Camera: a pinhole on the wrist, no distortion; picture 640 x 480 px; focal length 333.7 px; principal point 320.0 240.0 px. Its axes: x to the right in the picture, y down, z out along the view. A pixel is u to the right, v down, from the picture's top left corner.
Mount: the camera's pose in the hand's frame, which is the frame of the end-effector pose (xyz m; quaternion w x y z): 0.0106 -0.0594 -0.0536 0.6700 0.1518 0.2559 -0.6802
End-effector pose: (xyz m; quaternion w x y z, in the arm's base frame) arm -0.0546 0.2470 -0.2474 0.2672 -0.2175 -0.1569 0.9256
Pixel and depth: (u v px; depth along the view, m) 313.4 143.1 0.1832
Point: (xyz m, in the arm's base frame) -0.0260 0.3473 -0.0859
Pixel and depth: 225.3 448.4 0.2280
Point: -0.2148 0.4285 -0.1275
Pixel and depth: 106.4 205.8 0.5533
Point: -0.3565 0.2270 0.2831
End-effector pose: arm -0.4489 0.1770 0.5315 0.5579 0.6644 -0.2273 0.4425
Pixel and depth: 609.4 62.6 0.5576
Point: 0.1135 0.1737 -0.0831
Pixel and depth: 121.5 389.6 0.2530
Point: -0.2355 0.0199 0.6361
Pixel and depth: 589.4 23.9 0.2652
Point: -0.1836 0.1901 0.2087
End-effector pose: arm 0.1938 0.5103 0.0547 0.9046 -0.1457 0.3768 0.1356
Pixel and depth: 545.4 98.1 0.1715
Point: 0.2753 0.2842 0.1509
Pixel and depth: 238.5 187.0 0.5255
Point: 0.5818 0.4548 0.4000
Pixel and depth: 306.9 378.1 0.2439
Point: 0.4453 0.4117 0.0730
